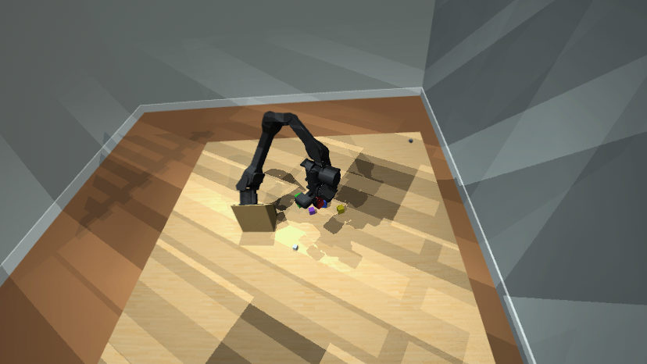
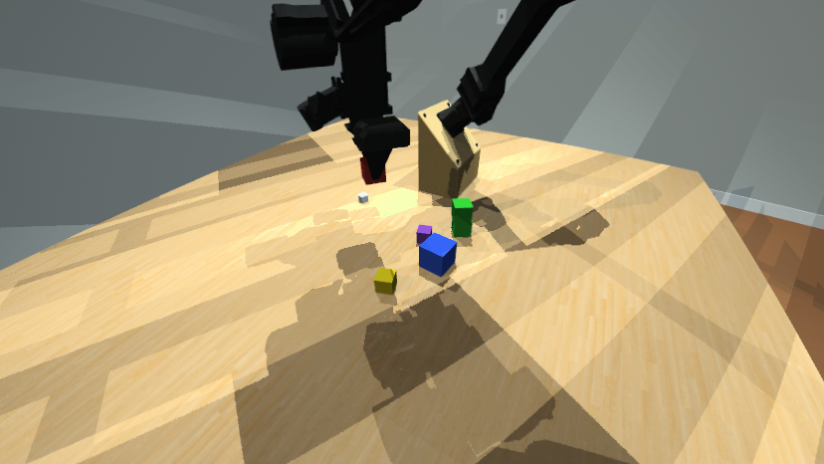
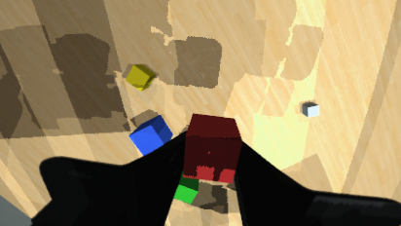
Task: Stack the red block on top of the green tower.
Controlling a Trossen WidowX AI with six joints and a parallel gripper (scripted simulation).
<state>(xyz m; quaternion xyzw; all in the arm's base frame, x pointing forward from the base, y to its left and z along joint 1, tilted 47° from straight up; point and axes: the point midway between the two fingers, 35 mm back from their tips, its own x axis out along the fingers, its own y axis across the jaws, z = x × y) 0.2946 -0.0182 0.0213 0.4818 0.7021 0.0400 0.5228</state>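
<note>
Right now the small purple block is 120 mm below my gripper tip, 70 mm to the left of it and 50 mm behind it. The rest, counted from my gripper tip: blue block (120 mm to the left, 120 mm below); red block (10 mm above); yellow block (120 mm below, 80 mm ahead, 70 mm to the left).
</note>
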